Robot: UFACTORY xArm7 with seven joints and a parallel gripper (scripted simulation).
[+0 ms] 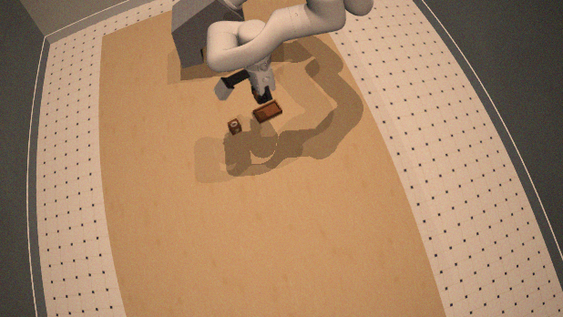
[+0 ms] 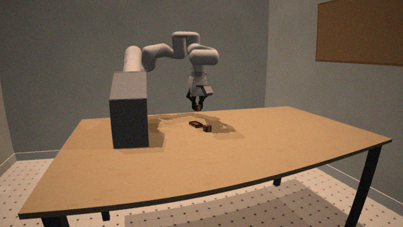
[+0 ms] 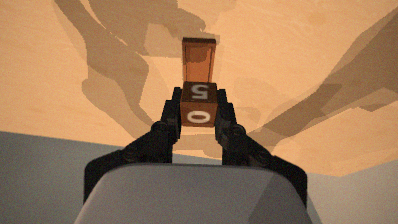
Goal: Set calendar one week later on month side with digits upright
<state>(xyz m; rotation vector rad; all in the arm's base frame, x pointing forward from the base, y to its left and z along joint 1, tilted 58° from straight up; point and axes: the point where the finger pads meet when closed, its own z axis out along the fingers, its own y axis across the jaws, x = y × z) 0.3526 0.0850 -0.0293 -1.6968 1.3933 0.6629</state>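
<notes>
Right now my hand is 110 mm above the brown tray and 20 mm to the right of it.
</notes>
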